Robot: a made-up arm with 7 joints.
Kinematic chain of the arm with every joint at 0, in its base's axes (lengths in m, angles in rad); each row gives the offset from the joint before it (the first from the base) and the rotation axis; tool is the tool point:
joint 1: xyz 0 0 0.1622 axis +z
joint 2: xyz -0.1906 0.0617 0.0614 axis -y
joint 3: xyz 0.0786 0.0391 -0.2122 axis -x
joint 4: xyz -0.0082 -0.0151 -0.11 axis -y
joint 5: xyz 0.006 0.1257 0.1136 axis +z
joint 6: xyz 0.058 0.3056 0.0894 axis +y
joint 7: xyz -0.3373 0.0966 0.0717 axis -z
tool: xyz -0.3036 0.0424 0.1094
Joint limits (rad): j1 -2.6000..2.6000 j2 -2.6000..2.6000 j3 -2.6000..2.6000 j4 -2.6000..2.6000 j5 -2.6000..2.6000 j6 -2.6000..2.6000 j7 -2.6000..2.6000
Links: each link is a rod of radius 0.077 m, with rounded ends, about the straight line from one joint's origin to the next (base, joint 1, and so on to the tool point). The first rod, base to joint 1, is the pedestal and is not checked.
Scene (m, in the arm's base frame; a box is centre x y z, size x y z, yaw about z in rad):
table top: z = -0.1
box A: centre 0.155 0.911 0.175 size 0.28 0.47 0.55 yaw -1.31
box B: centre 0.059 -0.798 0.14 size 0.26 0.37 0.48 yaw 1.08
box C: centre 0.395 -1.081 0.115 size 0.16 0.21 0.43 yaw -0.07
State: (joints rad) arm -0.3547 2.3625 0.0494 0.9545 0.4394 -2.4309 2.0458
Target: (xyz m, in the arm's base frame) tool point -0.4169 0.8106 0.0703
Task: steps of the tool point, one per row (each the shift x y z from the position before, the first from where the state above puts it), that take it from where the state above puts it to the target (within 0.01 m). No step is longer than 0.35 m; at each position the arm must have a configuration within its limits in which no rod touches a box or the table.
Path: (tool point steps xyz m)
1: -0.2791 0.1415 0.0772
2: -0.3233 0.0189 0.0571
3: -0.3093 -0.1095 0.0314
4: -0.2423 -0.2162 0.0048
5: -0.1404 -0.2823 -0.0185
6: -0.0260 -0.2998 -0.0354
7: 0.0788 -0.2732 -0.0441
8: -0.1073 0.1732 -0.0614
9: -0.0573 0.2168 -0.0745
10: 0.0124 0.2398 -0.0918
11: 0.0939 0.2310 -0.1114
12: 0.1717 0.1837 -0.1288
13: 0.2262 0.1001 -0.1381

